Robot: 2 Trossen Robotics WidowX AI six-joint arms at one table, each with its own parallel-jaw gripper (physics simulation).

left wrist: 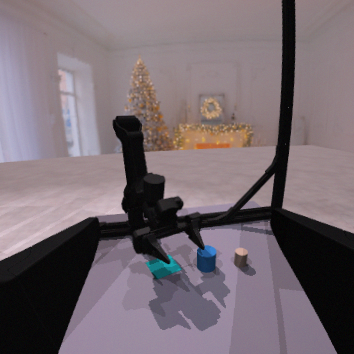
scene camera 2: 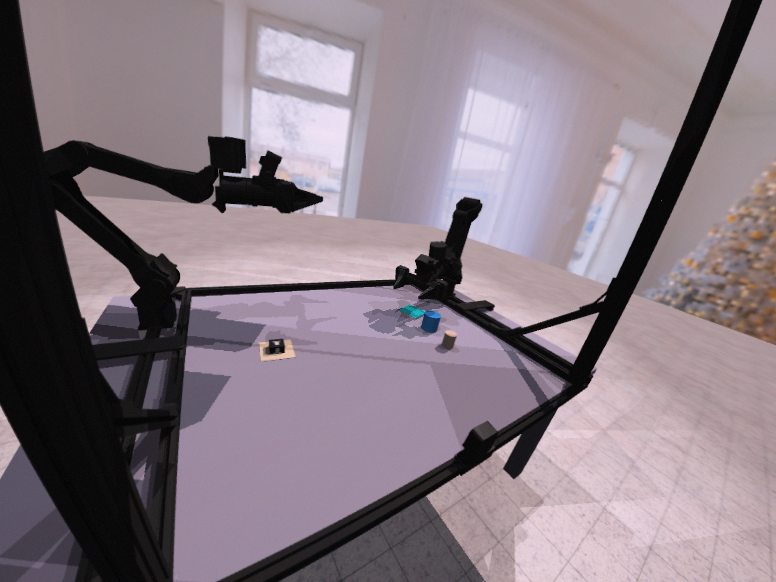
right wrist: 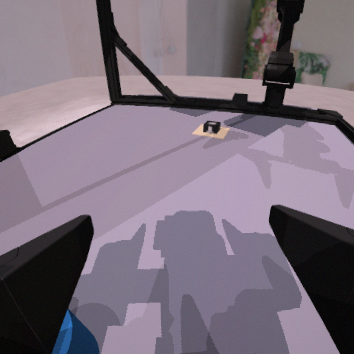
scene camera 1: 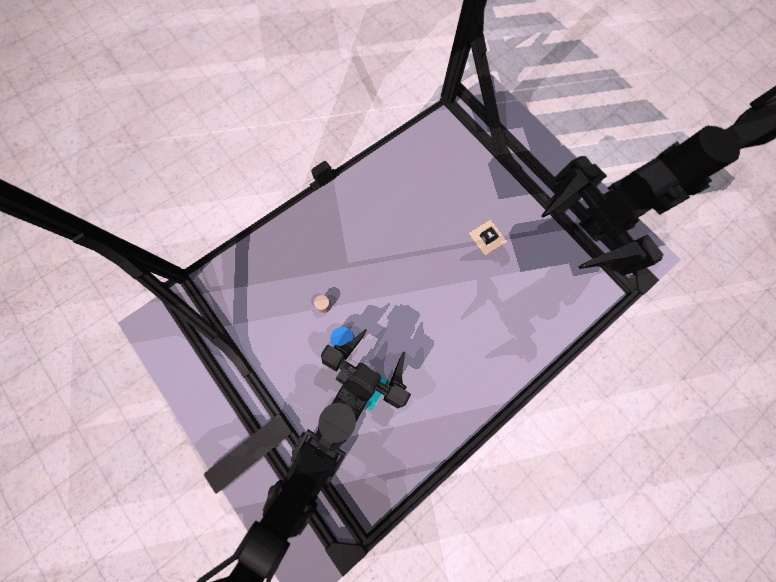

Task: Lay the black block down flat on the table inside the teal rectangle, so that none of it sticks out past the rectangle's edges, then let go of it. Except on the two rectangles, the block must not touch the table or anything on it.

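Frame: origin at the left arm's base, x left, y down, z back, level; millimetres.
Seen in the pictures: left gripper, fingertip midpoint: (left wrist: 185, 221) (scene camera 2: 319, 197) (scene camera 1: 561, 240); right gripper, fingertip midpoint: (left wrist: 187, 255) (scene camera 2: 405, 292) (right wrist: 182, 218) (scene camera 1: 385, 340); left arm's base, link origin: (scene camera 2: 158, 322) (right wrist: 272, 105) (scene camera 1: 595, 226); right arm's base, link origin: (left wrist: 136, 222).
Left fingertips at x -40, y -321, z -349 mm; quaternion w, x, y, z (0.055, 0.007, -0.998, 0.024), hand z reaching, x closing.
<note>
Pixels of each thing's top centre, then the offset from my left fingertips to it. "pt": a spot on its surface instead.
- black block, top centre: (right wrist: 211, 122) (scene camera 2: 276, 343) (scene camera 1: 490, 234) dx -107, dy +321, dz +105 mm
- pale tan rectangle, surface spot: (right wrist: 199, 131) (scene camera 2: 286, 354) pt dx -131, dy +339, dz +88 mm
- teal rectangle, surface spot: (scene camera 1: 373, 399) (scene camera 2: 408, 306) pt dx +39, dy +339, dz -374 mm
- blue cylinder, top centre: (right wrist: 26, 337) (scene camera 1: 341, 338) (left wrist: 206, 250) (scene camera 2: 432, 314) dx -112, dy +289, dz -350 mm
- small tan cylinder, top centre: (scene camera 1: 321, 302) (scene camera 2: 451, 333) (left wrist: 241, 251) dx -210, dy +299, dz -341 mm
The black block (scene camera 1: 483, 237) (scene camera 2: 272, 348) (right wrist: 212, 123), with a whitish patch at its middle, rests on the pale tan rectangle (scene camera 1: 488, 249) (scene camera 2: 277, 357) (right wrist: 199, 131). The teal rectangle (scene camera 1: 373, 399) (scene camera 2: 412, 310) (left wrist: 159, 272) lies on the table, partly hidden beneath my right gripper in scene camera 1. My left gripper (scene camera 1: 563, 240) (scene camera 2: 321, 199) is open and empty, high up and away from the block, at the right in scene camera 1. My right gripper (scene camera 1: 383, 343) (left wrist: 187, 255) (right wrist: 182, 218) is open and empty above the table, near the teal rectangle and far from the block.
A blue cylinder (scene camera 1: 341, 336) (scene camera 2: 430, 322) (left wrist: 206, 260) (right wrist: 80, 337) stands near the teal rectangle, close to one right finger in scene camera 1. A small tan cylinder (scene camera 1: 321, 303) (scene camera 2: 449, 340) (left wrist: 241, 257) stands beyond it. A black frame with tall posts edges the table.
</note>
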